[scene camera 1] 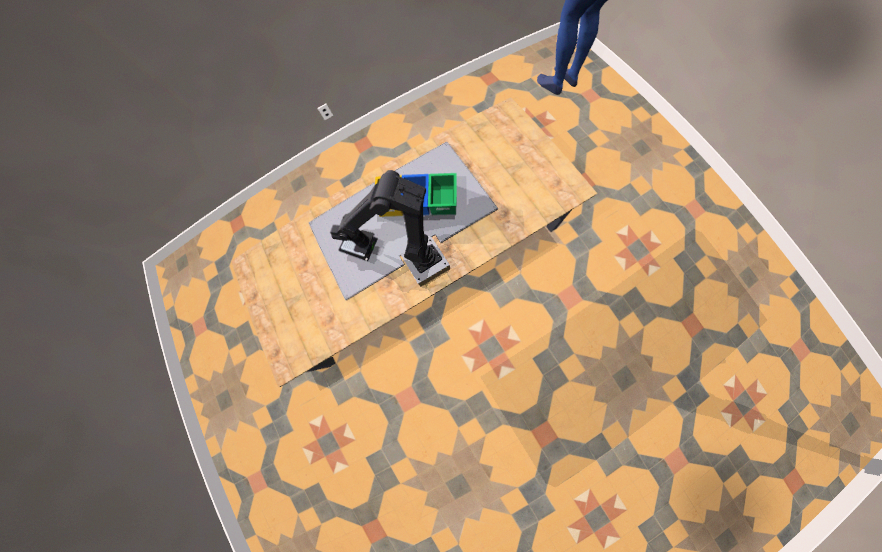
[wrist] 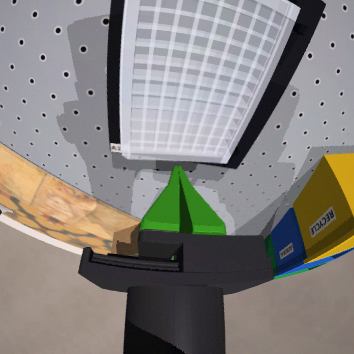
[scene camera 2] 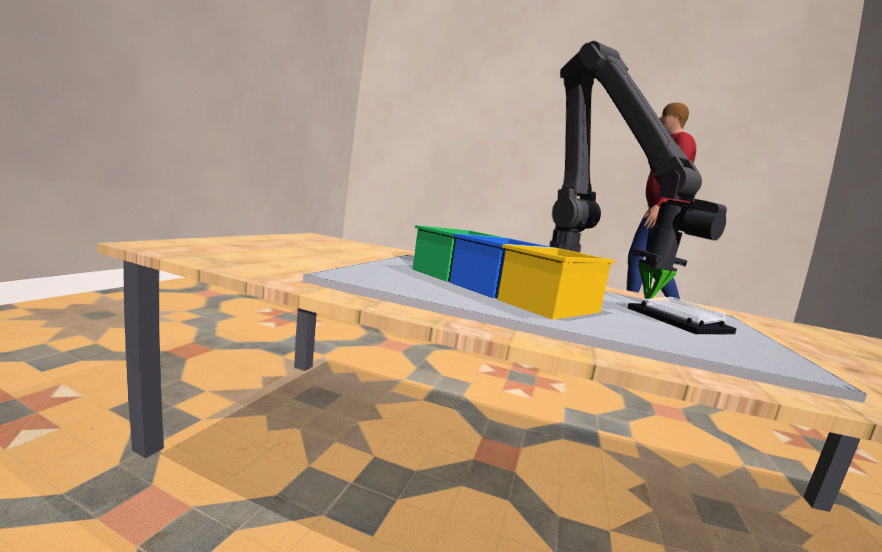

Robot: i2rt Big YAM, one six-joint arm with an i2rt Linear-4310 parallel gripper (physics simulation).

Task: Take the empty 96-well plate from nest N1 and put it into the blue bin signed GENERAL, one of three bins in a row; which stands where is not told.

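Pixels of known places: gripper, fingertip midpoint: (scene camera 1: pixel 372 248) (wrist: pixel 176 170) (scene camera 2: pixel 647 299); arm's base, link origin: (scene camera 1: pixel 426 259).
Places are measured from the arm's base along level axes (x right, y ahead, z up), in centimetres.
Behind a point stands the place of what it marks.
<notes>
The clear 96-well plate (scene camera 2: pixel 686 311) @[x -22.9, y 31.1, z -2.6 cm] (wrist: pixel 185 85) @[x -23.7, y 26.1, z -3.3 cm] lies in the black nest (scene camera 2: pixel 714 330) @[x -27.2, y 34.6, z -4.6 cm] (wrist: pixel 114 75) @[x -27.2, y 23.3, z -4.1 cm]; a small A1 label shows at one corner. My gripper (scene camera 2: pixel 649 297) @[x -18.3, y 20.4, z -3.3 cm] (wrist: pixel 176 170) @[x -18.3, y 20.4, z -3.3 cm] is shut and empty, its green fingertips together. It points down beside the plate's near short end in the wrist view, close to its edge; whether it touches is unclear. In scene camera 1 the wrist hides the fingertips and part of the plate. The blue bin (scene camera 1: pixel 421 179) @[x 19.5, y 34.2, z 2.0 cm] (scene camera 2: pixel 476 265) @[x 17.1, y 36.6, z -0.4 cm] (wrist: pixel 290 237) @[x 6.0, y 24.9, z -0.7 cm] is the middle one of the row; its sign is too small to read.
The yellow bin (scene camera 2: pixel 530 279) @[x 6.7, y 43.8, z -0.1 cm] (wrist: pixel 327 200) @[x -4.4, y 32.0, z -0.8 cm], signed RECYCLE, stands on the blue bin's nest side. The green bin (scene camera 1: pixel 442 190) @[x 26.1, y 26.8, z -4.8 cm] (scene camera 2: pixel 433 253) @[x 27.8, y 29.3, z -0.4 cm] stands on its other side. In scene camera 1 the arm crosses over the yellow and blue bins. A person in red (scene camera 2: pixel 685 144) stands behind the arm.
</notes>
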